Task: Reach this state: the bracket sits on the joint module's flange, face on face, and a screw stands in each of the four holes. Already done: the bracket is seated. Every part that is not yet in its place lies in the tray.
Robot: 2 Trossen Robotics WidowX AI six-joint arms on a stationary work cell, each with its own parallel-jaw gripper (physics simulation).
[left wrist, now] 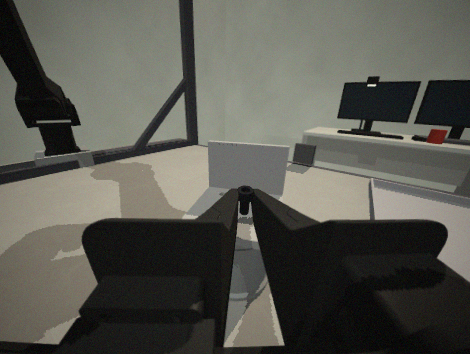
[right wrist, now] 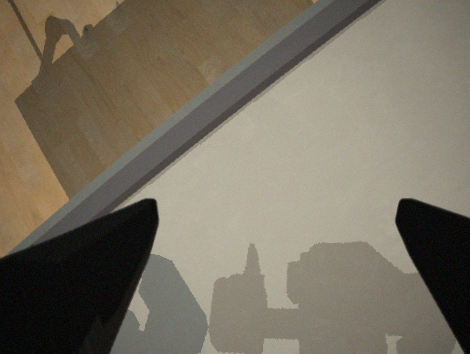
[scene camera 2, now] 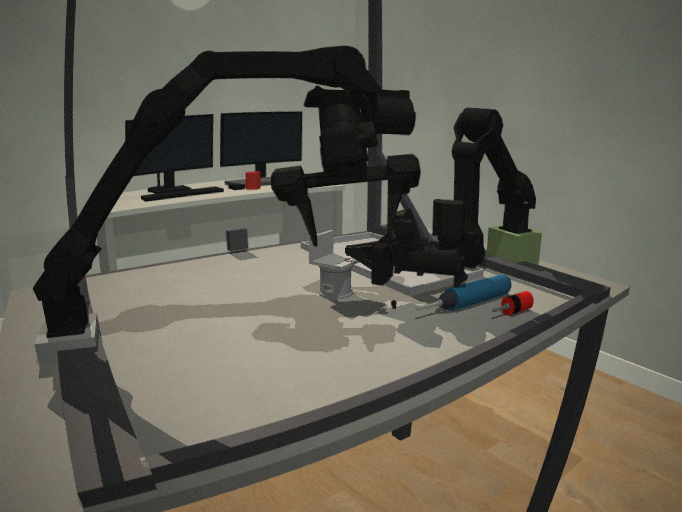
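Where they show: left gripper, fingertip midpoint: (left wrist: 244,195) (scene camera 2: 346,249); right gripper, fingertip midpoint: (right wrist: 276,210) (scene camera 2: 352,242); left arm's base at its link origin: (scene camera 2: 515,229); right arm's base at its link origin: (left wrist: 63,151) (scene camera 2: 67,327).
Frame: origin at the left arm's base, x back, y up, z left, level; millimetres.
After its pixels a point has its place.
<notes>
The grey joint module (scene camera 2: 337,277) @(x -492, y -44, z 3 mm) stands mid-table with the white L-shaped bracket (scene camera 2: 322,248) @(x -496, y -2, z -49 mm) seated on its flange. In the left wrist view the bracket's upright plate (left wrist: 247,167) @(x -494, y 5, z -51 mm) rises just beyond my fingertips. My left gripper (left wrist: 244,195) @(x -467, y 2, z -11 mm) is shut on a small black screw (left wrist: 245,199) @(x -460, y 4, z -4 mm), held upright over the bracket's flat part; in the scene view it (scene camera 2: 352,254) hovers at the module's right side. My right gripper (right wrist: 276,210) @(x -596, y 83, z 233 mm) is open and empty, high above the table; one finger (scene camera 2: 307,217) @(x -641, y 112, z 200 mm) points down behind the bracket. A loose black screw (scene camera 2: 394,303) @(x -425, y -77, z 88 mm) lies on the table.
A blue screwdriver (scene camera 2: 474,292) @(x -305, y -54, z 167 mm) and a red-handled tool (scene camera 2: 516,302) @(x -266, y -57, z 241 mm) lie right of the module. The white tray (left wrist: 422,220) sits under my left arm. A green block (scene camera 2: 513,244) @(x -50, y -22, z 39 mm) carries the left arm's base. The table edge (right wrist: 189,126) @(x -561, y -64, z 339 mm) runs beneath the right gripper.
</notes>
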